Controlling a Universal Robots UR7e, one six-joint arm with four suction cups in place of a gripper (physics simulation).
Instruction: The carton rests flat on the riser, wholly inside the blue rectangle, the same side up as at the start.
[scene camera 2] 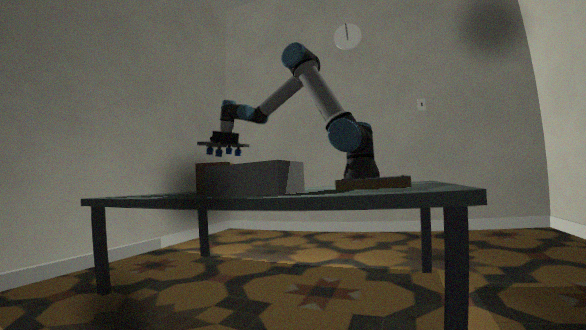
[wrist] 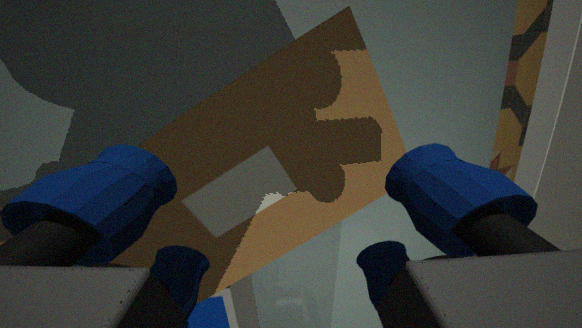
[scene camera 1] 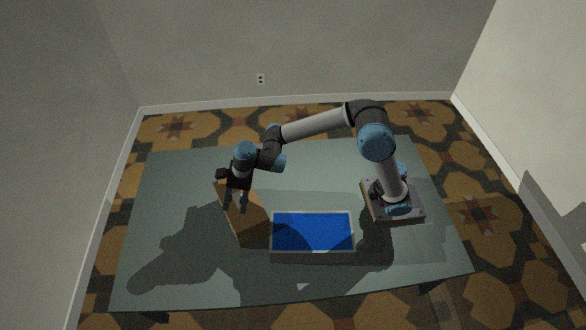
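Pixels of known places: hand at its tool point: (scene camera 2: pixel 223 154) (wrist: pixel 283 226); arm's base at its link origin: (scene camera 2: pixel 361 178).
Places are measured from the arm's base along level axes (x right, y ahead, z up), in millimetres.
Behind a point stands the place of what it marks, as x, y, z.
The brown carton (scene camera 1: pixel 254 220) {-265, 608, 108} (scene camera 2: pixel 200 179) {-323, 655, 32} (wrist: pixel 225 125) {-178, 752, 109} lies on the table left of the riser in scene camera 1, turned at an angle. A pale label (wrist: pixel 235 192) {-173, 695, 109} shows on its top in the wrist view. The grey riser (scene camera 1: pixel 312 257) {-376, 350, 30} (scene camera 2: pixel 245 178) {-373, 313, 23} (wrist: pixel 243 305) {-185, 458, 42} bears the blue rectangle (scene camera 1: pixel 312 230) {-274, 358, 80} (wrist: pixel 210 312) {-221, 505, 80} on top. The carton's near corner is close to the riser's left edge; whether they touch is unclear. My gripper (scene camera 1: pixel 235 202) (scene camera 2: pixel 224 151) {-134, 698, 162} (wrist: pixel 281 225) {-134, 698, 162} is open, its four blue cups a little above the carton's top and apart from it.
The table (scene camera 1: pixel 165 175) {36, 1188, -40} (scene camera 2: pixel 280 201) {-483, 74, -50} (wrist: pixel 425 75) {124, 844, -40} carries everything. The arm's base plate (scene camera 1: pixel 400 216) {-127, -76, 1} (scene camera 2: pixel 375 183) {-138, -97, -21} stands right of the riser. The forearm reaches across behind the riser in scene camera 1. Arm shadows fall across the table, the carton and the riser.
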